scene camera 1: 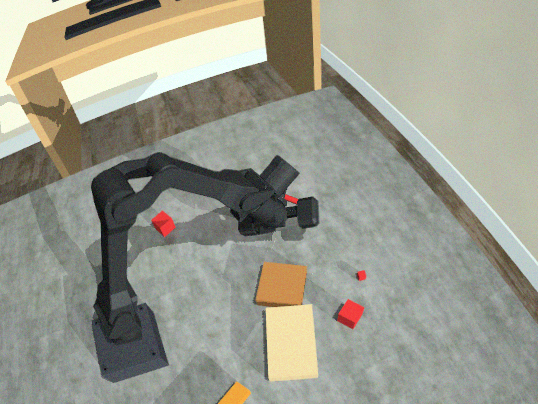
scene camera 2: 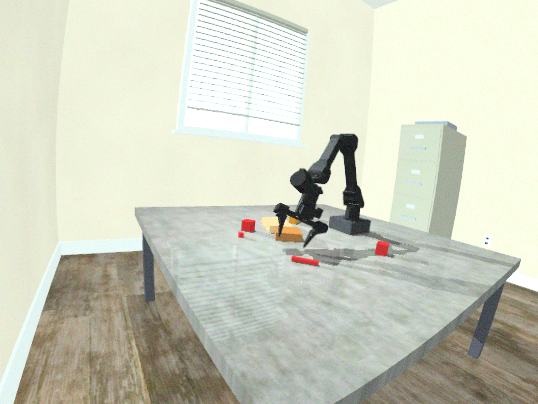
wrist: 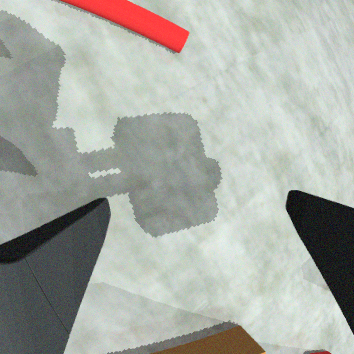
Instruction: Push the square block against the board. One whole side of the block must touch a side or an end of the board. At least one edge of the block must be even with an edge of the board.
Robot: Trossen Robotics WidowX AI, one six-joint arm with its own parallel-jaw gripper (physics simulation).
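Seen in the pictures: gripper, fingertip midpoint: (scene camera 1: 292, 226) (scene camera 2: 291, 242) (wrist: 198, 202); arm's base at its link origin: (scene camera 1: 126, 329) (scene camera 2: 352, 219).
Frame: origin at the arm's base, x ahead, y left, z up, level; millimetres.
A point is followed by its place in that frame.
Observation:
The orange-brown square block (scene camera 1: 281, 283) {z -27, x 356, y 9 mm} (scene camera 2: 288, 235) {z -35, x 383, y 52 mm} (wrist: 215, 342) {z -48, x 401, y 42 mm} lies flat at one short end of the cream board (scene camera 1: 291, 342) {z -27, x 327, y -130 mm} (scene camera 2: 270, 223) {z -27, x 375, y -96 mm}. In scene camera 1 its near side is at the board's far end, slightly angled; whether the whole side touches is too fine to tell. The block sits a little left of the board, its left corner outside the board's left edge and its right side short of the board's right edge. My gripper (scene camera 1: 281, 222) {z -28, x 434, y 144 mm} (scene camera 2: 292, 241) {z -28, x 434, y 144 mm} (wrist: 198, 202) {z -28, x 434, y 144 mm} is open and empty, above the table beyond the block's far side, away from the board.
A red cylinder (scene camera 1: 291, 199) {z -44, x 467, y 238 mm} (scene camera 2: 305, 260) {z -46, x 460, y 261 mm} (wrist: 160, 32) {z -45, x 470, y 233 mm} lies beyond the gripper. A red cube (scene camera 1: 350, 314) {z -16, x 460, y -123 mm} (scene camera 2: 248, 225) {z -31, x 476, y -95 mm} and a tiny red cube (scene camera 1: 361, 275) {z -40, x 531, y -37 mm} (scene camera 2: 241, 234) {z -45, x 536, y -26 mm} lie right of the board, another red cube (scene camera 1: 163, 223) {z -16, x 135, y 270 mm} (scene camera 2: 382, 248) {z -31, x 148, y 298 mm} left, near the arm. An orange piece (scene camera 1: 235, 394) {z -25, x 185, y -198 mm} lies near the board.

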